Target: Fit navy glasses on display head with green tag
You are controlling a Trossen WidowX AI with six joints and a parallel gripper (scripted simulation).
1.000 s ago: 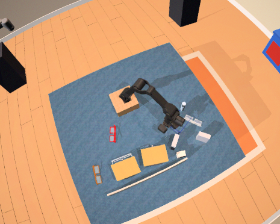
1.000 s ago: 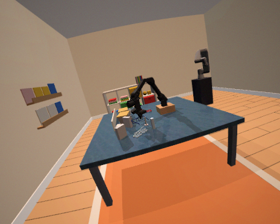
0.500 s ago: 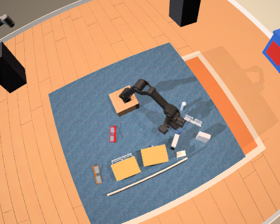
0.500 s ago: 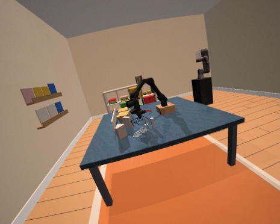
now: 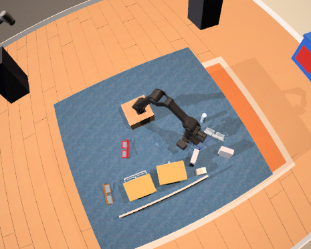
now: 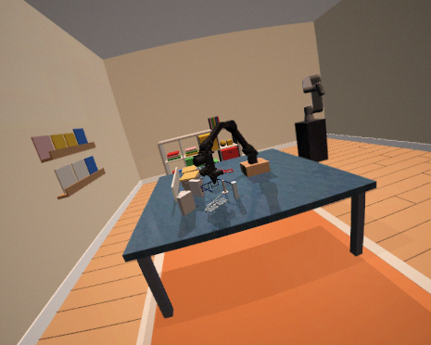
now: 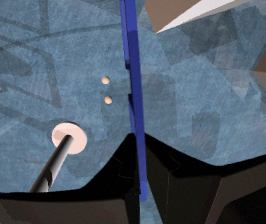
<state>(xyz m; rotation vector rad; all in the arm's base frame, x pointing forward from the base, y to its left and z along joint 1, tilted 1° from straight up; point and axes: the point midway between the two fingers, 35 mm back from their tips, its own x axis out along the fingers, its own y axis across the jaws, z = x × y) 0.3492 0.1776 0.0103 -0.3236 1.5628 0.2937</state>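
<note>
Now: the small stand 60 mm to the left of my gripper tip, 50 mm behind it and 30 mm below it.
</note>
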